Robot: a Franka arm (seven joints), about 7 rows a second.
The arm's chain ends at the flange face. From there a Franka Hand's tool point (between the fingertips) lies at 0.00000 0.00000 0.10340 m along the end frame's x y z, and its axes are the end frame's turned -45 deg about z.
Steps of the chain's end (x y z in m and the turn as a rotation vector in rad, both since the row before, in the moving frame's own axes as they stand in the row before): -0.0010 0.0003 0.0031 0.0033 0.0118 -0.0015; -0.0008 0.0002 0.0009 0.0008 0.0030 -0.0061; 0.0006 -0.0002 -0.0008 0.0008 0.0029 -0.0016; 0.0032 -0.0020 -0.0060 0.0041 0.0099 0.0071; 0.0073 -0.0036 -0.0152 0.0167 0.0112 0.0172; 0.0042 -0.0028 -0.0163 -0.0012 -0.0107 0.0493; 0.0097 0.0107 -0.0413 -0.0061 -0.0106 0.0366; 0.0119 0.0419 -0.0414 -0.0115 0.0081 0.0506
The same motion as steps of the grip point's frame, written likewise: 0.0002 0.0001 0.0031 -0.0060 0.0107 -0.0015; -0.0004 -0.0003 0.0009 -0.0016 0.0027 -0.0061; 0.0008 0.0004 -0.0008 -0.0015 0.0026 -0.0016; 0.0047 0.0013 -0.0060 -0.0041 0.0099 0.0071; 0.0098 0.0022 -0.0152 0.0039 0.0197 0.0172; 0.0041 0.0003 -0.0163 0.0067 -0.0084 0.0493; -0.0019 0.0141 -0.0413 0.0032 -0.0118 0.0366; -0.0215 0.0395 -0.0414 -0.0139 -0.0024 0.0506
